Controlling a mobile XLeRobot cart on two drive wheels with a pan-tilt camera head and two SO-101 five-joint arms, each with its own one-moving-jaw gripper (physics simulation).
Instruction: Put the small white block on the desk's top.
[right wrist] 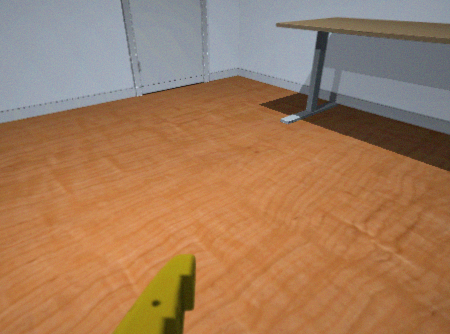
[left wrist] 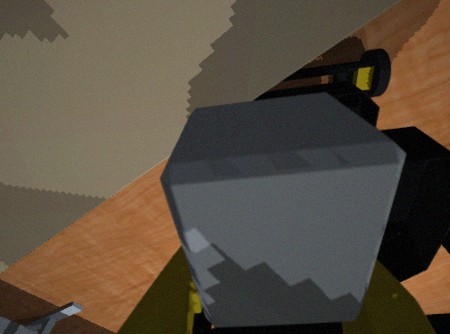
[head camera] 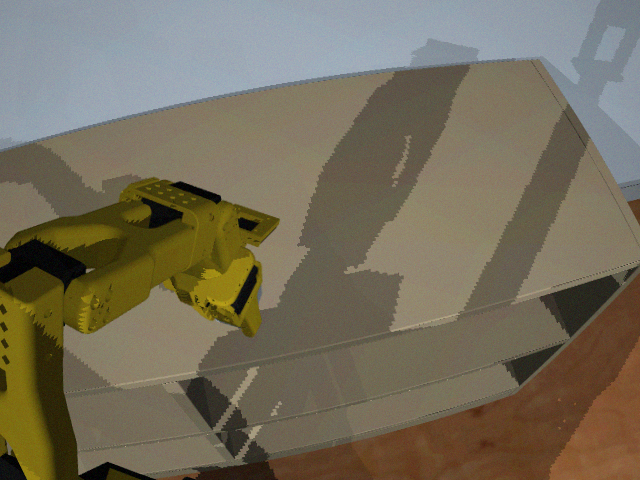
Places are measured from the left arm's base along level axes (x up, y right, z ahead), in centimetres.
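Pixels of known places: left hand at its tool point: [left wrist: 213, 244] [head camera: 214, 316]; right hand at its tool point: [right wrist: 194, 274].
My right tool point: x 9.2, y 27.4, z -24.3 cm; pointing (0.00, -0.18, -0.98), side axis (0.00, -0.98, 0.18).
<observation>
Behind a point stands the place of what it marks.
The small white block [left wrist: 285, 230] looks grey in the left wrist view and fills the middle, between the yellow jaws of my left gripper [left wrist: 280, 290] [head camera: 250, 322]. The left gripper is shut on it. In the head view the block is almost wholly hidden behind the gripper, which hangs over the front part of a beige cabinet. The desk [right wrist: 360, 28] @(x -5.5, y -91.2, z -197.6 cm) has a thin wooden top and a grey metal leg, at the upper right of the right wrist view, far off. My right gripper shows one notched jaw [right wrist: 175, 295] @(x 9.9, y 27.8, z -23.3 cm), so it is fully open.
The beige cabinet [head camera: 491, 155] @(x -16.5, y 26.3, z 55.5 cm) [left wrist: 125, 65] @(x -16.5, y -2.9, z 25.4 cm) has open compartments along its front. A grey metal foot [left wrist: 62, 315] shows at the lower left of the left wrist view. Black cart parts [left wrist: 420, 200] lie at its right. A door [right wrist: 167, 45] @(x -33.5, y 19.7, z -347.9 cm) is in the far wall.
</observation>
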